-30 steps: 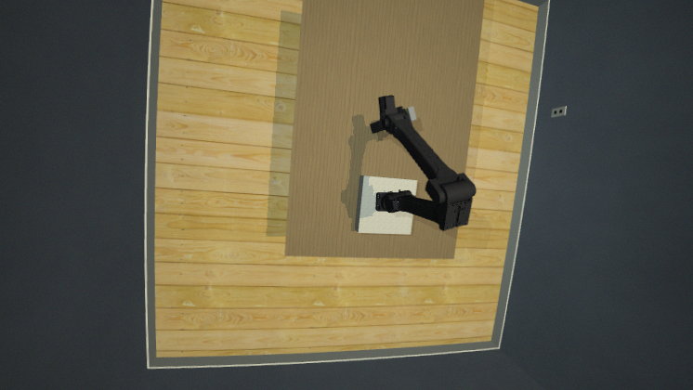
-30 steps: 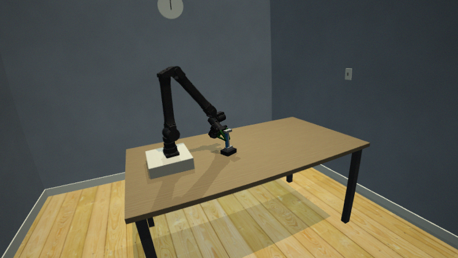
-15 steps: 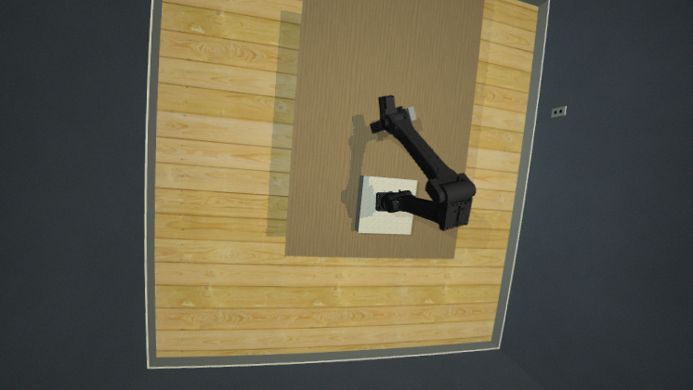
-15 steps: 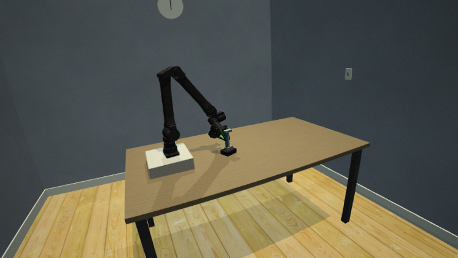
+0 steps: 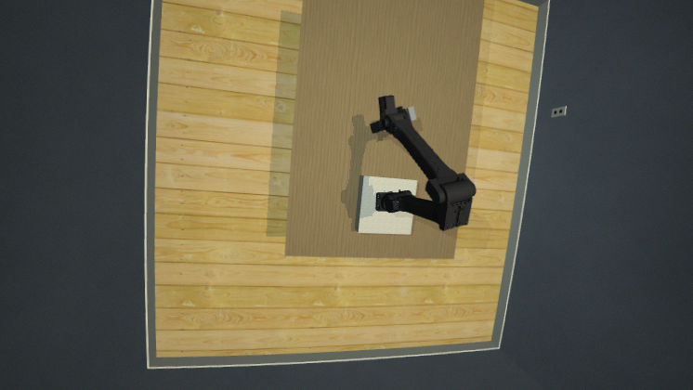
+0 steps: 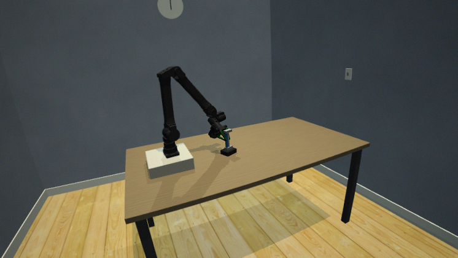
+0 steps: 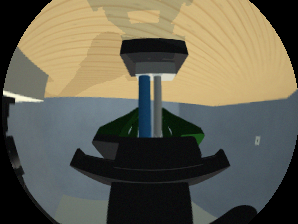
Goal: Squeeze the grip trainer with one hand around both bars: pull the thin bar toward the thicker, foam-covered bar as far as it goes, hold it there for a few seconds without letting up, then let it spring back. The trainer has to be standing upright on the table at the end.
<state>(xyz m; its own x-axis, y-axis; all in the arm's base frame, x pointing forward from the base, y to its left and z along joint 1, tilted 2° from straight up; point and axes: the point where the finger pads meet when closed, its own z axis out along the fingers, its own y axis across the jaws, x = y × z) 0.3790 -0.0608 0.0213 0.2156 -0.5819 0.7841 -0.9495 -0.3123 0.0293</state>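
My hand is 1 cm short of the thin grey bar.
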